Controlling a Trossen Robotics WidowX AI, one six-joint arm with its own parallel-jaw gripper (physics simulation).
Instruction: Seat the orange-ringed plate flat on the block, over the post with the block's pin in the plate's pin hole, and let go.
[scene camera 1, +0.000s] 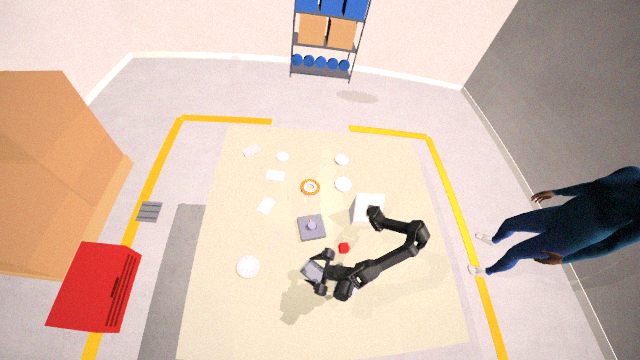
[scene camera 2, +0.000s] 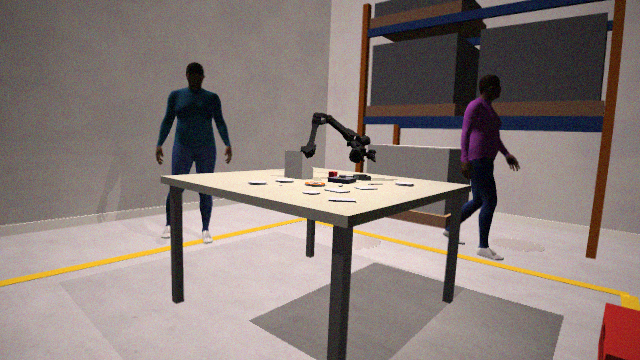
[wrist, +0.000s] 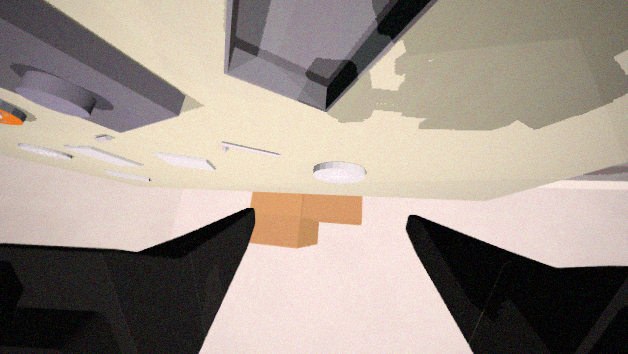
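Pixels of known places: gripper, fingertip midpoint: (scene camera 1: 307, 269) (scene camera 2: 369, 161) (wrist: 331, 218); arm's base at its link origin: (scene camera 1: 372, 211) (scene camera 2: 298, 161).
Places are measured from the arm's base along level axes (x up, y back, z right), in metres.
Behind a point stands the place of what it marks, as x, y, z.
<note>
The orange-ringed plate (scene camera 1: 310, 194) @[-0.088, -0.313, 0.115] (scene camera 2: 315, 184) @[-0.087, -0.355, 0.199] (wrist: 11, 119) @[-0.088, -0.357, 0.148] lies flat on the table, apart from the block. The square grey block (scene camera 1: 303, 233) @[-0.075, -0.335, -0.118] (scene camera 2: 341, 180) @[-0.082, -0.338, -0.023] (wrist: 145, 102) @[-0.074, -0.320, -0.137] has a round post (scene camera 1: 312, 226) @[-0.059, -0.295, -0.083] (wrist: 57, 92) @[-0.062, -0.289, -0.094] standing bare on top. A small orange pin (scene camera 1: 309, 218) @[-0.074, -0.311, -0.035] shows beside the post in the first scene view. In the wrist view the plate is cut off at the left edge and the pin does not show. My gripper (scene camera 1: 305, 269) @[0.015, -0.315, -0.310] (scene camera 2: 373, 155) @[0.015, -0.315, -0.310] (wrist: 331, 218) @[0.015, -0.315, -0.310] is open and empty, raised above the table near the grey tray, away from plate and block.
The open grey tray (scene camera 1: 313, 271) @[-0.096, -0.276, -0.294] (wrist: 275, 91) @[-0.073, -0.313, -0.264] sits near the block. A red cube (scene camera 1: 343, 248) @[-0.059, -0.142, -0.184] (scene camera 2: 333, 174) @[-0.073, -0.153, -0.161] and a tall white box (scene camera 1: 370, 201) @[0.036, -0.022, 0.034] (scene camera 2: 294, 165) @[-0.021, -0.037, 0.061] stand nearby. A white disc (scene camera 1: 248, 267) @[-0.086, -0.571, -0.305] (wrist: 340, 173) @[-0.086, -0.551, -0.304] and several flat white pieces lie around. A person (scene camera 1: 585, 220) (scene camera 2: 195, 120) stands beyond the table.
</note>
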